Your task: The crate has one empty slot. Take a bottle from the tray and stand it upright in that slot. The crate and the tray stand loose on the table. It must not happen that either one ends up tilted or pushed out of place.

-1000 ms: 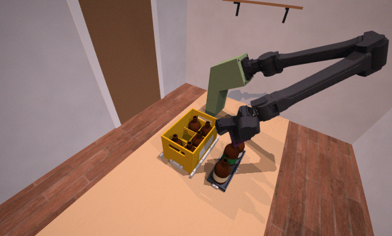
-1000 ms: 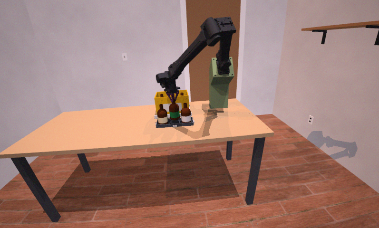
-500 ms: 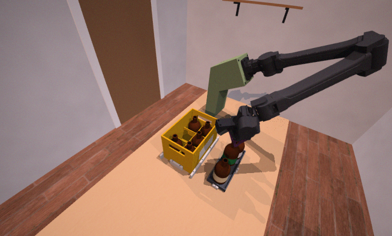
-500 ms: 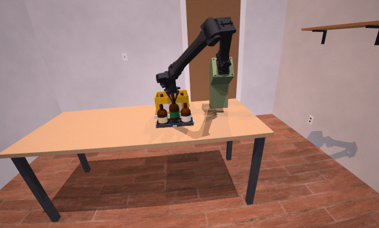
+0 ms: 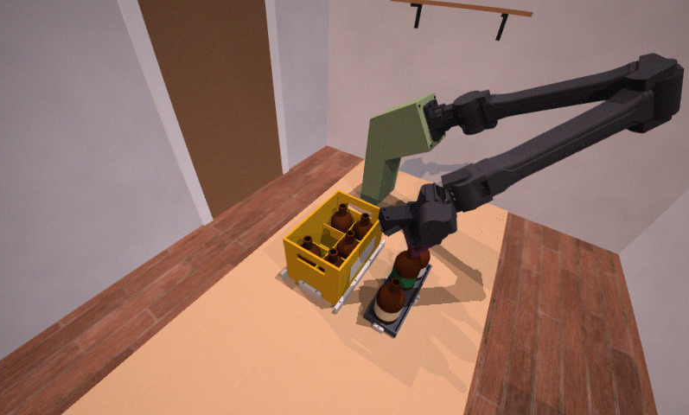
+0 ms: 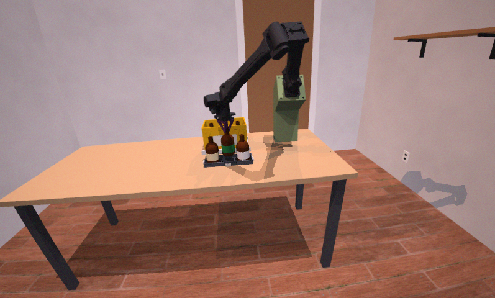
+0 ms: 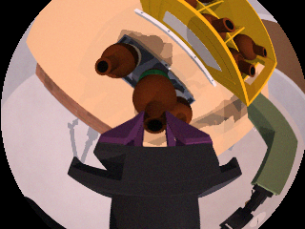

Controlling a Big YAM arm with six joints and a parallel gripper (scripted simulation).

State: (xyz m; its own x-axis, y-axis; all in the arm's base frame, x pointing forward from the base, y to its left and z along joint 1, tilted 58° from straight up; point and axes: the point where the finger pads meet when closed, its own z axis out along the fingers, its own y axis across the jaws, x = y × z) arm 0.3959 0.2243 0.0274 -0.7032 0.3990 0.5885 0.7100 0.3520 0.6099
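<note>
The glass bottle lies 6 cm below my hand. The rest, counted from my hand: dark tray: 18 cm below, 1 cm to the left; then yellow crate: 22 cm to the right, 11 cm below, 3 cm ahead.
</note>
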